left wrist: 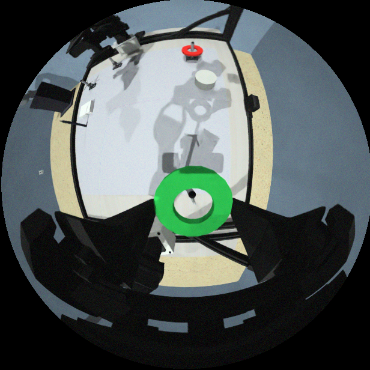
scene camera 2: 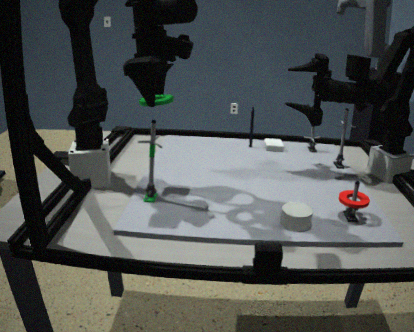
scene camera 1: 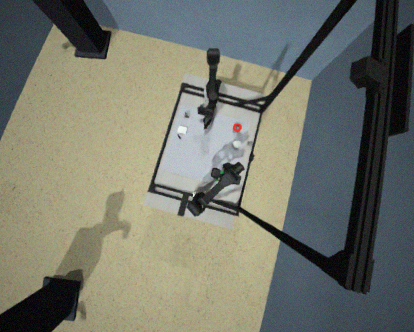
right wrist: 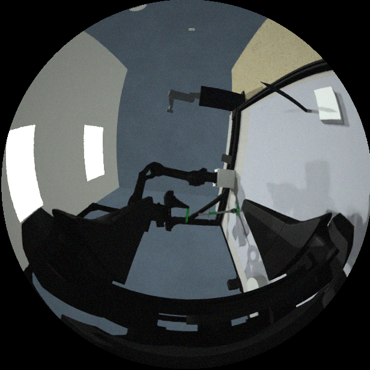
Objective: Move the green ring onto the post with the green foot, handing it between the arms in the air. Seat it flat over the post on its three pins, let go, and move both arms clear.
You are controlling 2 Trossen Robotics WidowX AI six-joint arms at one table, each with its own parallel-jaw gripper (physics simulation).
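Frame: origin at the left arm's base, x right, y ahead, z up, level; metres.
Seen in the pictures: left gripper, fingertip midpoint: (scene camera 2: 156, 102); right gripper, fingertip midpoint: (scene camera 2: 286, 86) (scene camera 1: 204, 127); left arm's base, origin of the base link: (scene camera 2: 89, 145); right arm's base, origin of the base link: (scene camera 2: 392, 150).
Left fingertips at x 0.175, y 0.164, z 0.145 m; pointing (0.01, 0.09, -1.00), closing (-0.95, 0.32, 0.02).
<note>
Offsets run from my left fingertips to a thing's top centre. "spot": to the spot under its first point.
The green ring @(dx +0.000, dy +0.000, dz +0.012 m) (scene camera 2: 167, 99) (left wrist: 193, 175) (right wrist: 187, 215) is held in the air between the fingertips of my left gripper (scene camera 2: 153, 103) (left wrist: 192, 203), which is shut on it. The ring looks nearly flat and hangs a little above the tip of the post with the green foot @(spot: dx -0.011, dy -0.012, dz -0.148 m) (scene camera 2: 151, 167) (right wrist: 212, 213). In the left wrist view the tip of that post (left wrist: 192, 194) shows through the ring's hole, and its green foot is hidden. The three pins show poorly. My right gripper (scene camera 2: 288, 86) (right wrist: 199, 202) is open and empty, held sideways above the table, well apart from the ring.
A red ring @(dx +0.149, dy +0.410, dz -0.179 m) (scene camera 2: 343, 198) (left wrist: 185, 50) is around a short post at the right of scene camera 2. A white cylinder @(dx +0.143, dy +0.272, dz -0.195 m) (scene camera 2: 296, 217) (left wrist: 205, 80) stands near it. A white block @(dx -0.312, dy +0.406, dz -0.210 m) (scene camera 2: 274, 145) (right wrist: 329, 105), an upright black rod @(dx -0.333, dy +0.332, dz -0.090 m) (scene camera 2: 251, 127) and a grey post @(spot: dx -0.130, dy +0.554, dz -0.138 m) (scene camera 2: 344, 137) stand at the back.
</note>
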